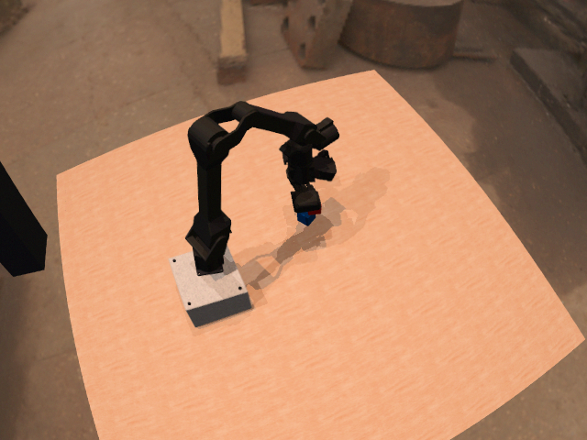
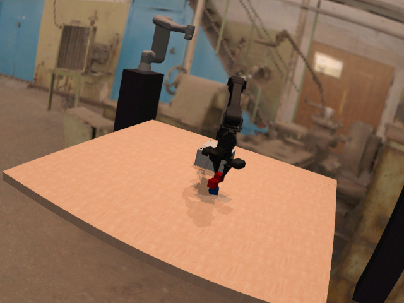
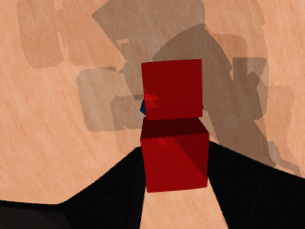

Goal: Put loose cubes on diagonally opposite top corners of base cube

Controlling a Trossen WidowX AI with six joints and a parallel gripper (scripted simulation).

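My gripper tip is 6 cm above the blue base cube and 1 cm short of it.
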